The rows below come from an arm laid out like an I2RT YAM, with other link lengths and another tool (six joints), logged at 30 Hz.
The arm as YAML. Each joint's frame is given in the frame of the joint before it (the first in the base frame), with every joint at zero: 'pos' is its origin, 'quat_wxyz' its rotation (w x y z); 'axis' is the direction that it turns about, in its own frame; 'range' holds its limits. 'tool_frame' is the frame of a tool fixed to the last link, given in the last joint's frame.
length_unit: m
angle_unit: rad
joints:
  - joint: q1
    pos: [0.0, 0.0, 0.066]
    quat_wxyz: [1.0, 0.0, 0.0, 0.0]
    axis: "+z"
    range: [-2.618, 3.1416]
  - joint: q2
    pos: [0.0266, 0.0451, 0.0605]
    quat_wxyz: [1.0, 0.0, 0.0, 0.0]
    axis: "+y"
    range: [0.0, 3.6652]
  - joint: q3
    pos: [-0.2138, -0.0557, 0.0]
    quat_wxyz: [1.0, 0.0, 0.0, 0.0]
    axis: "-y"
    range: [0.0, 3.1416]
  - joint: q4
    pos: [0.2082, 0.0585, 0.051]
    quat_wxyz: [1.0, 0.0, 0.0, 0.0]
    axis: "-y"
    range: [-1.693, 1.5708]
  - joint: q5
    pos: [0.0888, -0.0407, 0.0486]
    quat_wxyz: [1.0, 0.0, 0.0, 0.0]
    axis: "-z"
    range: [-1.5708, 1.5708]
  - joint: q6
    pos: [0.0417, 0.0, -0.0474]
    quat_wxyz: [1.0, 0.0, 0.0, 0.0]
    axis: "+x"
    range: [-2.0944, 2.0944]
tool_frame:
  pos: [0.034, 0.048, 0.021]
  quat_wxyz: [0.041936, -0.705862, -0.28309, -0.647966]
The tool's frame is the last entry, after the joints.
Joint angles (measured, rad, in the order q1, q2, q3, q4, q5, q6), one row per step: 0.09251 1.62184 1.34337 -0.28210 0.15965 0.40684; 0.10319 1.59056 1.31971 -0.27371 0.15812 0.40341; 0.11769 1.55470 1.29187 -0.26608 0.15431 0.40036; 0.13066 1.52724 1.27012 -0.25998 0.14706 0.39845; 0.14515 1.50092 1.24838 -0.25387 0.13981 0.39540; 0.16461 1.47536 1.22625 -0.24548 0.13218 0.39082; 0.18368 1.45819 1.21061 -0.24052 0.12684 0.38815; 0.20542 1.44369 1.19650 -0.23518 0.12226 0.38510; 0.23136 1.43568 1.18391 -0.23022 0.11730 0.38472; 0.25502 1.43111 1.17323 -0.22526 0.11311 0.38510; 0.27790 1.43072 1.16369 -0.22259 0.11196 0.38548; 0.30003 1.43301 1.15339 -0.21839 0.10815 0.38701
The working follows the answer.
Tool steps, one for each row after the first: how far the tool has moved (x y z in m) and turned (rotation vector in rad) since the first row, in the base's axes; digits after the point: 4 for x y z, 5 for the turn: -0.0066 0.0040 0.0044 -0.00056 -0.01560 0.01376; -0.0146 0.0095 0.0087 0.00052 -0.03076 0.03306; -0.0211 0.0146 0.0117 0.00405 -0.04200 0.05321; -0.0277 0.0202 0.0141 0.00657 -0.05205 0.07547; -0.0347 0.0275 0.0163 0.00830 -0.06313 0.10380; -0.0401 0.0346 0.0173 0.01002 -0.06912 0.12880; -0.0455 0.0425 0.0180 0.01112 -0.07438 0.15601; -0.0503 0.0519 0.0169 0.01426 -0.07429 0.18643; -0.0545 0.0605 0.0153 0.01736 -0.07268 0.21353; -0.0579 0.0686 0.0123 0.01807 -0.06600 0.23720; -0.0612 0.0766 0.0083 0.02060 -0.05714 0.26184
Tool pose at each row, in the base's axes (x y z in m, rotation vector in rad; rounded; the steps above come from the unrounded poses): 0.4114 0.0688 0.2753 -2.43370 -0.26188 -1.35738; 0.4049 0.0728 0.2797 -2.41823 -0.28241 -1.37113; 0.3968 0.0783 0.2840 -2.39897 -0.30801 -1.38147; 0.3903 0.0834 0.2870 -2.37964 -0.33163 -1.38591; 0.3838 0.0889 0.2894 -2.36071 -0.35797 -1.38796; 0.3768 0.0963 0.2916 -2.33860 -0.39188 -1.38850; 0.3713 0.1034 0.2926 -2.32113 -0.42047 -1.38412; 0.3660 0.1113 0.2932 -2.30328 -0.45158 -1.37783; 0.3611 0.1207 0.2922 -2.28543 -0.48311 -1.36308; 0.3570 0.1292 0.2906 -2.27002 -0.51027 -1.34797; 0.3535 0.1373 0.2876 -2.26123 -0.53405 -1.32878; 0.3502 0.1453 0.2836 -2.25168 -0.55670 -1.30622

